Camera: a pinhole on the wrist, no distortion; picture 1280 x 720 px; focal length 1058.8 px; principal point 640.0 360.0 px. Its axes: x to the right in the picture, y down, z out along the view. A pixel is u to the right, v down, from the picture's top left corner.
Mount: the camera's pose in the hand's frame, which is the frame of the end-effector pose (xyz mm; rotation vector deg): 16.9 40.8 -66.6 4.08 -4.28 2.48
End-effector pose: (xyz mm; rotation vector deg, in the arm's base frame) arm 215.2 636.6 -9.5 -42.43 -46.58 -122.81
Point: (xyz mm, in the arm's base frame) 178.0 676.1 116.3
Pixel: 1203.3 81.4
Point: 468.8 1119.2 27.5
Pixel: 42.5 272.2
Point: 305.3 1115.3 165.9
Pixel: 437.9 117.5
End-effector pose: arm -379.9 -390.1 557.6 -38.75 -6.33 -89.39
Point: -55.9 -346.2 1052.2
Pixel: 1085.8 594.8
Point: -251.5 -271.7 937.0
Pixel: 861.9 294.6
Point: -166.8 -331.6 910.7
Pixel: 987.2 509.8
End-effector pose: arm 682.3 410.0 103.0 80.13 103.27 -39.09
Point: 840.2 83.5 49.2
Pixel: 245.5 516.6
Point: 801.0 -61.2 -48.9
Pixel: 382.8 343.6
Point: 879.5 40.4 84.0
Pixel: 130.9 587.0
